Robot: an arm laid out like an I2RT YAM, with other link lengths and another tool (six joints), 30 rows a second.
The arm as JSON. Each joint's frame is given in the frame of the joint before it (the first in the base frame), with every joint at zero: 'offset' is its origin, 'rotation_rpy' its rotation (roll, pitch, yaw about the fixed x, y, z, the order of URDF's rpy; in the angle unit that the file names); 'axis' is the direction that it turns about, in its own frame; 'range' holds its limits. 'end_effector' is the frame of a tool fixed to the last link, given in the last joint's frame.
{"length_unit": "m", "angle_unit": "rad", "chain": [
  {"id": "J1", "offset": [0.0, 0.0, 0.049], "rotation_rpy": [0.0, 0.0, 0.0], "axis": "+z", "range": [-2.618, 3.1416]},
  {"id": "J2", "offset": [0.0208, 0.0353, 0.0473], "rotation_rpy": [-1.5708, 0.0, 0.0], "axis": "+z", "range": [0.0, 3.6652]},
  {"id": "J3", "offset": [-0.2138, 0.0, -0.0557], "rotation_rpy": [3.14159, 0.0, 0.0], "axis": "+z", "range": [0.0, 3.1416]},
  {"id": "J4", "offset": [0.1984, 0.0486, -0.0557], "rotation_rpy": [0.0, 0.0, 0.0], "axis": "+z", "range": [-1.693, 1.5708]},
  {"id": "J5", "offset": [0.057, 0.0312, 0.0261], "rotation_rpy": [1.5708, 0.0, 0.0], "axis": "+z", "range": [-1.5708, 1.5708]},
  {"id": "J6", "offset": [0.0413, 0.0, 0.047], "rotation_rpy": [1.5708, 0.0, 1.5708], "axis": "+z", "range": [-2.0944, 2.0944]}
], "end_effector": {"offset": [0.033, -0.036, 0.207], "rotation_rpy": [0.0, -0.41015, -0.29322]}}
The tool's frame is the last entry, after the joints.
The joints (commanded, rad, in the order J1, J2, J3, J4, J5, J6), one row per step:
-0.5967, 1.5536, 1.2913, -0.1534, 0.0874, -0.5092
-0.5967, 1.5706, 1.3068, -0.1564, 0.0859, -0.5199
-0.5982, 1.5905, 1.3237, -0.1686, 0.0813, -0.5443
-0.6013, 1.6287, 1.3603, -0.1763, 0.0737, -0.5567
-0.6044, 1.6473, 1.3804, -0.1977, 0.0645, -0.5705
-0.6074, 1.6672, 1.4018, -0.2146, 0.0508, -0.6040
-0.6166, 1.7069, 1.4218, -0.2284, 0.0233, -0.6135
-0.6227, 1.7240, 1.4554, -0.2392, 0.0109, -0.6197
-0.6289, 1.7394, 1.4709, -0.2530, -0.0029, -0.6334
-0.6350, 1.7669, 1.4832, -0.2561, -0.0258, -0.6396
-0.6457, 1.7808, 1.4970, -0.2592, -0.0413, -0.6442
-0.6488, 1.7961, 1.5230, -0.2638, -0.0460, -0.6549
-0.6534, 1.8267, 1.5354, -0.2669, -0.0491, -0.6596
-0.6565, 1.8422, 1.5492, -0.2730, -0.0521, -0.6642
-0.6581, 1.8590, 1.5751, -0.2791, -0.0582, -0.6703
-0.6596, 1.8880, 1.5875, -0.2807, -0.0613, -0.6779
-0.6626, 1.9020, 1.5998, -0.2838, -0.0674, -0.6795
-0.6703, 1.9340, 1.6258, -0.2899, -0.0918, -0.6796
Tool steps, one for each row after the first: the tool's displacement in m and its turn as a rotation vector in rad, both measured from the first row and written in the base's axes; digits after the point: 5 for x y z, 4 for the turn. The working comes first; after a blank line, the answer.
Tool pose at each row, in the base's axes (x y z in m, rotation vector in rad; the steps are taken from these numbers as rounded here):
0.40995, -0.30712, 0.21207, -2.1387, 1.5560, -1.1853
0.41320, -0.30827, 0.21056, -2.1533, 1.5517, -1.1795
0.41658, -0.30873, 0.20563, -2.1879, 1.5441, -1.1596
0.42321, -0.31223, 0.20230, -2.2049, 1.5375, -1.1457
0.42572, -0.31238, 0.19660, -2.2272, 1.5329, -1.1170
0.43011, -0.31127, 0.19218, -2.2706, 1.5099, -1.0933
0.43536, -0.31206, 0.17752, -2.2868, 1.4986, -1.0404
0.43913, -0.31463, 0.18194, -2.2884, 1.4862, -1.0459
0.44095, -0.31503, 0.17759, -2.3042, 1.4759, -1.0247
0.44531, -0.31492, 0.16831, -2.3110, 1.4610, -0.9939
0.44633, -0.31789, 0.16685, -2.3100, 1.4554, -0.9877
0.44958, -0.32037, 0.17009, -2.3188, 1.4451, -0.9961
0.45140, -0.32370, 0.15894, -2.3264, 1.4530, -0.9670
0.45266, -0.32562, 0.15562, -2.3314, 1.4538, -0.9563
0.45632, -0.32729, 0.15737, -2.3361, 1.4438, -0.9594
0.45906, -0.32904, 0.14719, -2.3473, 1.4443, -0.9338
0.46069, -0.33044, 0.14463, -2.3476, 1.4420, -0.9263
0.46525, -0.33190, 0.13803, -2.3419, 1.4283, -0.9050

0.00325, -0.00115, -0.00151, -0.0044, 0.0096, 0.0057
0.00663, -0.00161, -0.00644, -0.0115, 0.0352, 0.0185
0.01326, -0.00511, -0.00977, -0.0123, 0.0482, 0.0276
0.01577, -0.00526, -0.01547, -0.0073, 0.0699, 0.0390
0.02016, -0.00415, -0.01989, -0.0171, 0.0976, 0.0632
0.02541, -0.00494, -0.03455, 0.0061, 0.1217, 0.0841
0.02918, -0.00751, -0.03013, 0.0027, 0.1169, 0.0917
0.03100, -0.00791, -0.03448, 0.0065, 0.1309, 0.1044
0.03536, -0.00780, -0.04376, 0.0217, 0.1412, 0.1222
0.03638, -0.01077, -0.04522, 0.0264, 0.1409, 0.1275
0.03963, -0.01325, -0.04198, 0.0165, 0.1405, 0.1332
0.04145, -0.01658, -0.05313, 0.0286, 0.1579, 0.1344
0.04271, -0.01850, -0.05645, 0.0317, 0.1652, 0.1364
0.04637, -0.02017, -0.05470, 0.0275, 0.1640, 0.1429
0.04911, -0.02192, -0.06488, 0.0355, 0.1805, 0.1486
0.05074, -0.02332, -0.06744, 0.0398, 0.1827, 0.1518
0.05530, -0.02478, -0.07404, 0.0568, 0.1827, 0.1661

